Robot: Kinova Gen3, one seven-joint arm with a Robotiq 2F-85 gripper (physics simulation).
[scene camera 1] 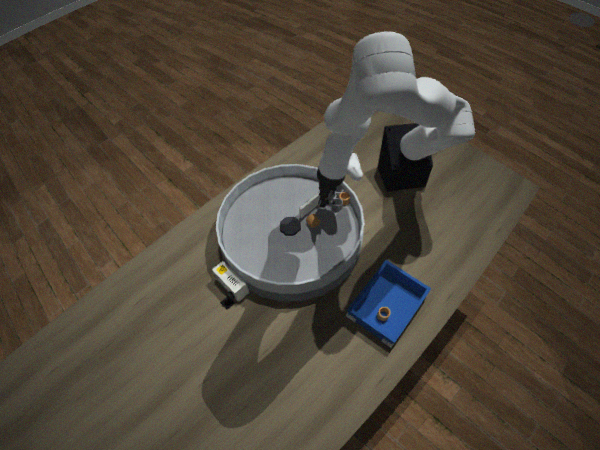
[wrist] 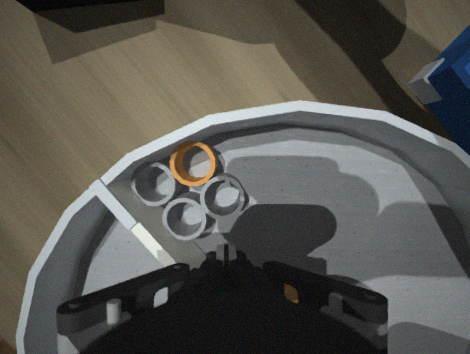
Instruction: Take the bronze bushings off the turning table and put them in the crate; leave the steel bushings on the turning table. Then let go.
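Observation:
The turning table is a grey round tray with a raised rim. One bronze bushing stands upright near its rim, beside three upright steel bushings. Another bronze bushing lies nearer the hub; in the wrist view an orange patch shows through the gripper's linkage. A third bronze bushing is in the blue crate. My gripper is shut and empty, over the turning table between the bushing cluster and the inner bronze bushing.
A pale divider bar runs from the dark hub towards the rim, next to the cluster. A white control box sits at the turning table's outer side. A black block stands on the wooden table beneath the arm.

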